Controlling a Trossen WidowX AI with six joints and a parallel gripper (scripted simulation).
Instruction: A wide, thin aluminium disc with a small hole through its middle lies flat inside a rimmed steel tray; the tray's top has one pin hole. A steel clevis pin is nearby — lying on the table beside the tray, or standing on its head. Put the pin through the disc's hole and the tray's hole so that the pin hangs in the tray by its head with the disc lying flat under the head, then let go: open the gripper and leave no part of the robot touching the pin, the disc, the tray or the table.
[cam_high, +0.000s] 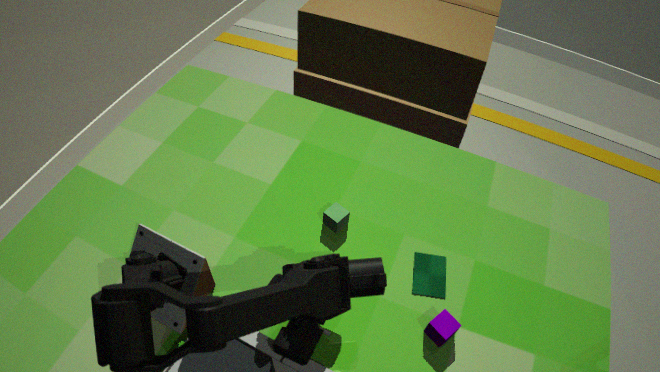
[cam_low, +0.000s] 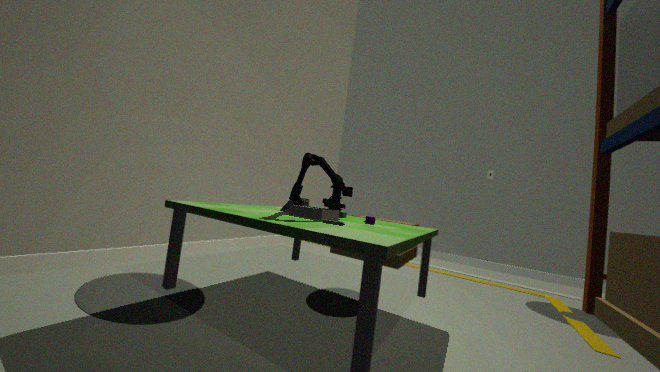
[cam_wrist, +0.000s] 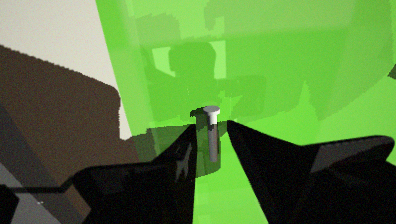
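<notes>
The dark grey disc is 60 mm behind my gripper tip, 170 mm to the right of it and 60 mm above it. Also, from my gripper tip: steel tray (30 mm behind, 170 mm to the right, 40 mm above); steel clevis pin (10 mm ahead, 10 mm above); purple cube (210 mm ahead, 110 mm to the left, 20 mm above).
</notes>
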